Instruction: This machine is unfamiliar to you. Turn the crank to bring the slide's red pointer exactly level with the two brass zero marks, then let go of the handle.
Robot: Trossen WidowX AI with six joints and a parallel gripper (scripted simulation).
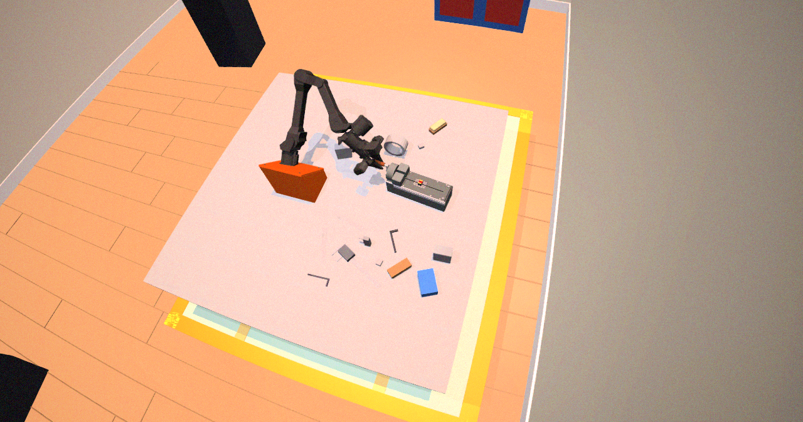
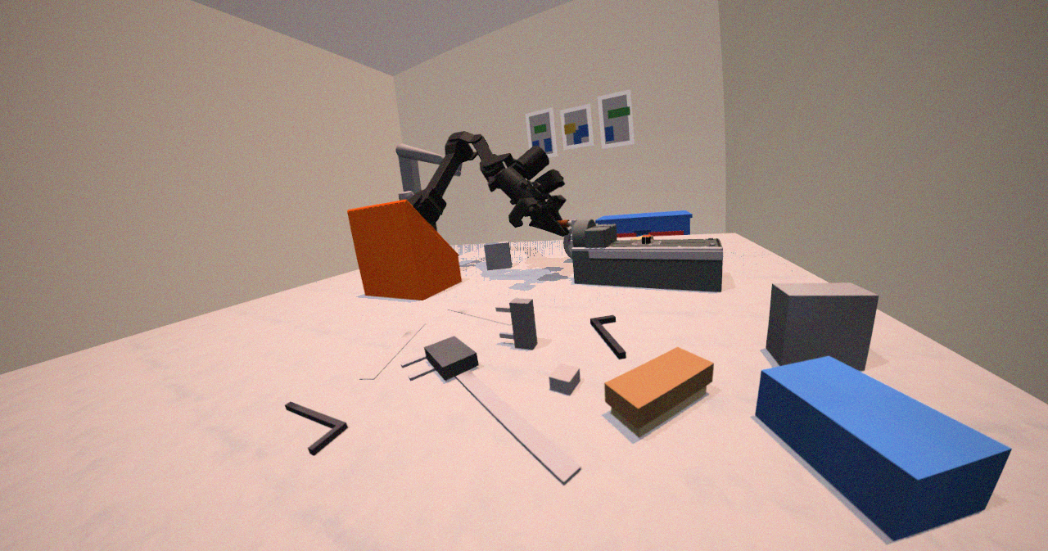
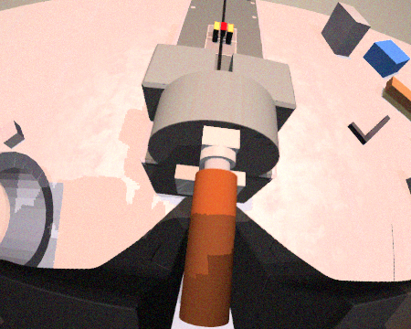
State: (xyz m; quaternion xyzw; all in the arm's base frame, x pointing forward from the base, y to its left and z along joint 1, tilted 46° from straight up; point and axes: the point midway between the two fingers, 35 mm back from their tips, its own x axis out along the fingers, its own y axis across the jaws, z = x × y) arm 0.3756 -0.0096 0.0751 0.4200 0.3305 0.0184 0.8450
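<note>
My gripper tip is 20 mm past the crank handle and 20 mm below it. The rest, counted from my gripper tip: red pointer (160 mm ahead, 50 mm to the right, 10 mm below); blue block (240 mm ahead, 440 mm to the right, 80 mm below).
</note>
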